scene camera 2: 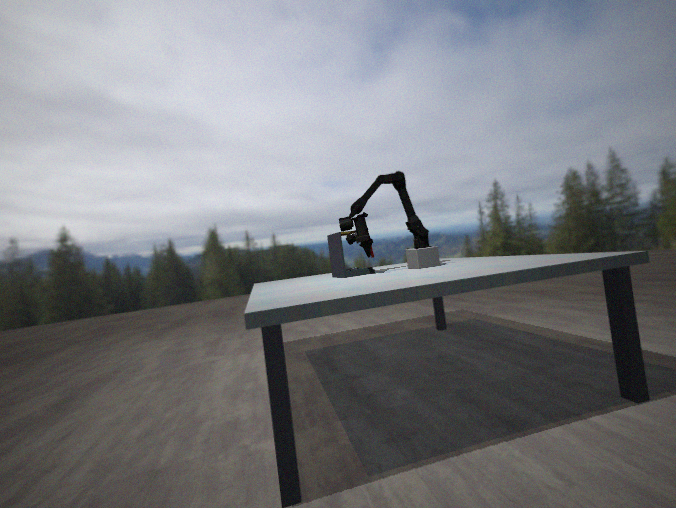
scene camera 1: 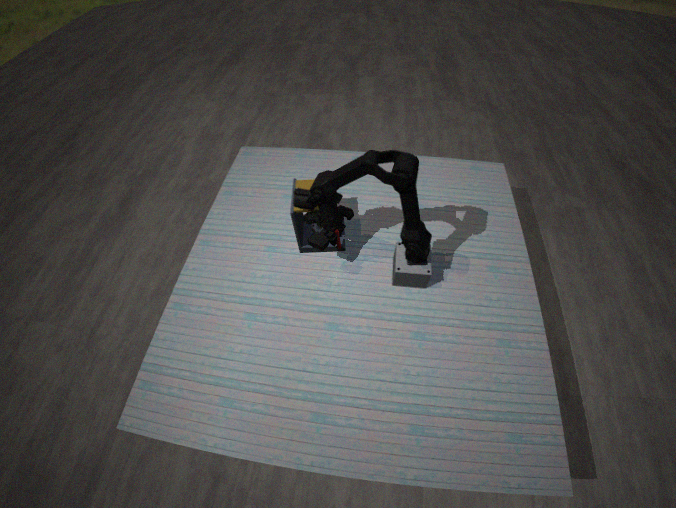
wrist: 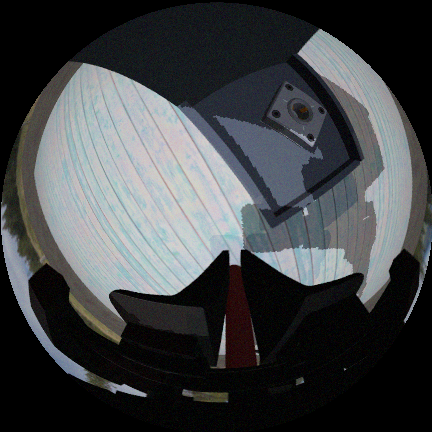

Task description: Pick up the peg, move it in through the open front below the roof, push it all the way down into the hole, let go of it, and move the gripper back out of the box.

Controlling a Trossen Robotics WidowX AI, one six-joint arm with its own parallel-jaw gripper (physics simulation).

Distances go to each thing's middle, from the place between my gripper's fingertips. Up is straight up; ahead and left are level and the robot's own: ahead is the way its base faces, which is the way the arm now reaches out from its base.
The box (wrist: 309,75) lies 11 cm to the right of my hand, 5 cm ahead of it and 3 cm above it. Also, from my hand: dark box floor (wrist: 281,170) 11 cm to the right, 8 cm below, 5 cm ahead.
